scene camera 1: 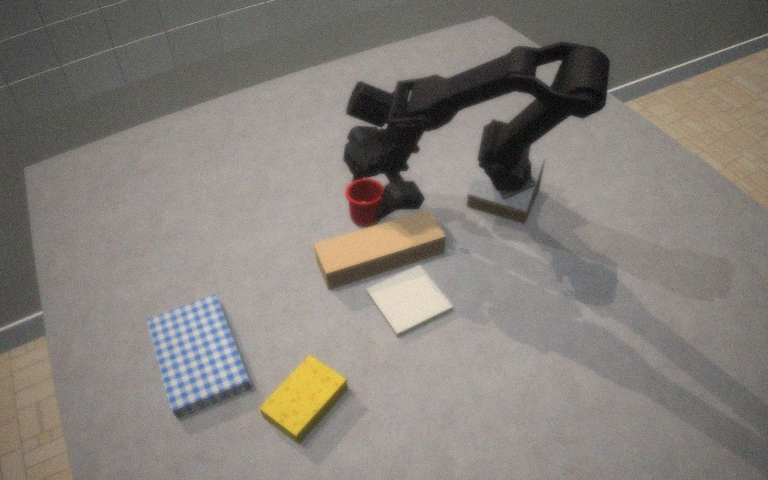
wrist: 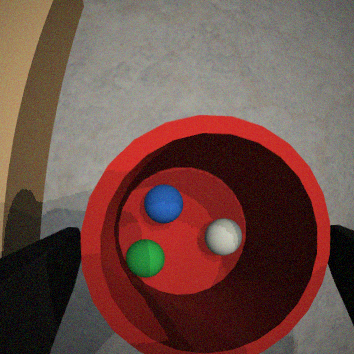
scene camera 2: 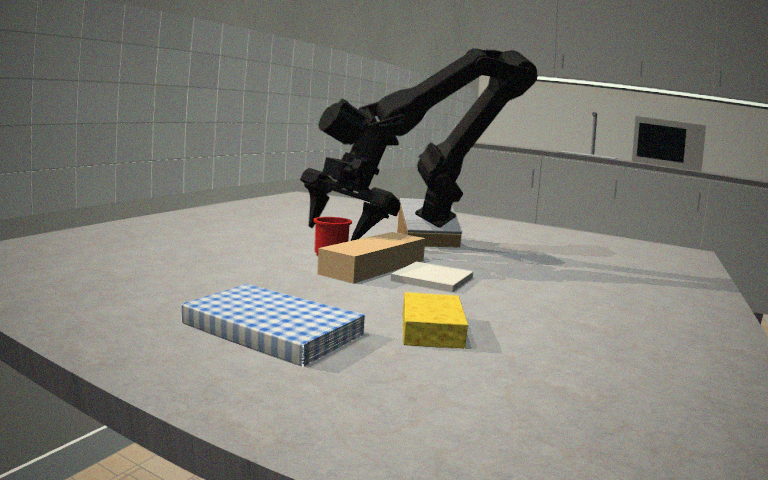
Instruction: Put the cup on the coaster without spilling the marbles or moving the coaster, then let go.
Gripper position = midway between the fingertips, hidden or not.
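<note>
Scene camera 1 shows a red cup (scene camera 1: 363, 190), a long wooden block (scene camera 1: 371, 251) and a square coaster (scene camera 1: 409, 300). On scene camera 2 there's the gripper (scene camera 2: 330, 234), and you get the red cup (scene camera 2: 329, 231), the long wooden block (scene camera 2: 354, 261) and the square coaster (scene camera 2: 448, 279) as well. The wrist view has a white marble (wrist: 222, 236) and a blue marble (wrist: 163, 203), together with the red cup (wrist: 224, 167) and the long wooden block (wrist: 42, 42). The square coaster is out of frame in the wrist view. As for the white marble, scene camera 2 misses it, hidden by the red cup.
</note>
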